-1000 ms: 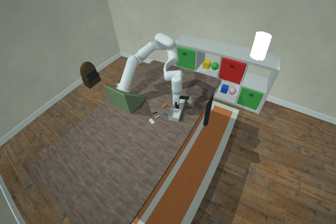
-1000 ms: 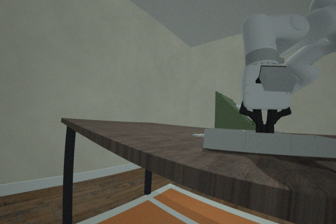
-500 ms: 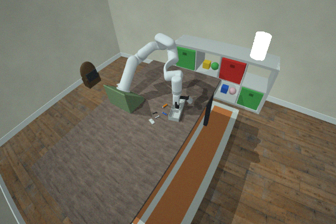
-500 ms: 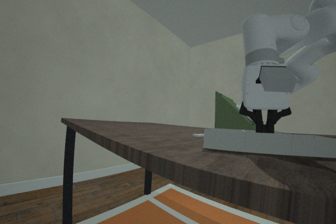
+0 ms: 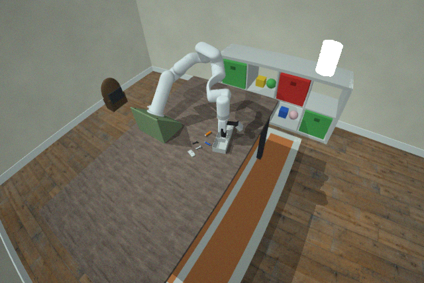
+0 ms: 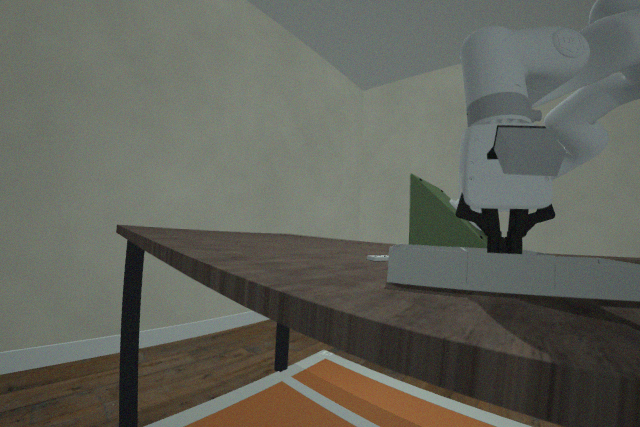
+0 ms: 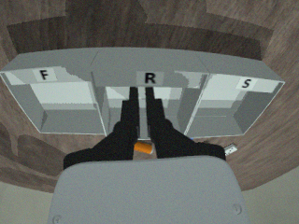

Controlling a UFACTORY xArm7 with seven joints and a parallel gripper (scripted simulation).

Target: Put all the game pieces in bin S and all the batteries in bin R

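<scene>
Right now the white bin is 20 mm below my hand. From my hand the other things lie so: silver piece 90 mm behind, 150 mm to the right, 30 mm below; then blue battery 60 mm behind, 100 mm to the right, 30 mm below; then orange battery 110 mm behind, 30 mm to the right, 30 mm below.
</scene>
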